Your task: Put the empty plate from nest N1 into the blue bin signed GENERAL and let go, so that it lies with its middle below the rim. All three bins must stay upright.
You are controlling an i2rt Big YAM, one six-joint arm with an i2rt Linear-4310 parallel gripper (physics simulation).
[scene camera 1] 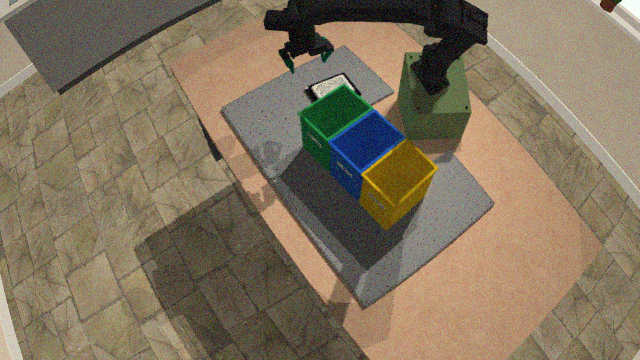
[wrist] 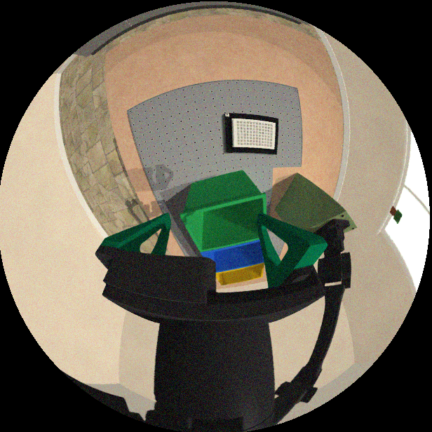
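Pixels of known places: gripper, fingertip midpoint: [scene camera 1: 308,67]; arm's base at its link origin: [scene camera 1: 429,75].
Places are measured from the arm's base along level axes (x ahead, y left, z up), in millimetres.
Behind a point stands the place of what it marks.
A white well plate [scene camera 1: 332,85] @(x 229, y -231, z -181 mm) [wrist: 254,133] sits in a black nest [scene camera 1: 358,93] [wrist: 228,135] on the grey perforated board. A blue bin [scene camera 1: 367,142] @(x 253, y 36, z -174 mm) [wrist: 235,256] stands upright between a green bin [scene camera 1: 337,112] @(x 290, y -91, z -140 mm) [wrist: 225,220] and a yellow bin [scene camera 1: 400,172] @(x 211, y 170, z -192 mm) [wrist: 240,275], both upright. The bin labels are too small to read. My gripper [scene camera 1: 307,62] @(x 365, y -134, z 81 mm) [wrist: 213,217] is open and empty. It hangs above the board, beyond the green bin and off to the side of the nest in the scene view.
The grey board [scene camera 1: 445,200] @(x 130, y 323, z -201 mm) [wrist: 190,112] lies on the orange-pink table [scene camera 1: 525,250] @(x -36, y 627, z -214 mm) [wrist: 200,55]. The green-grey arm base [scene camera 1: 435,125] @(x 33, y 108, z -129 mm) [wrist: 305,202] stands beside the bins. A dark grey surface [scene camera 1: 100,35] lies beyond the table at the upper left.
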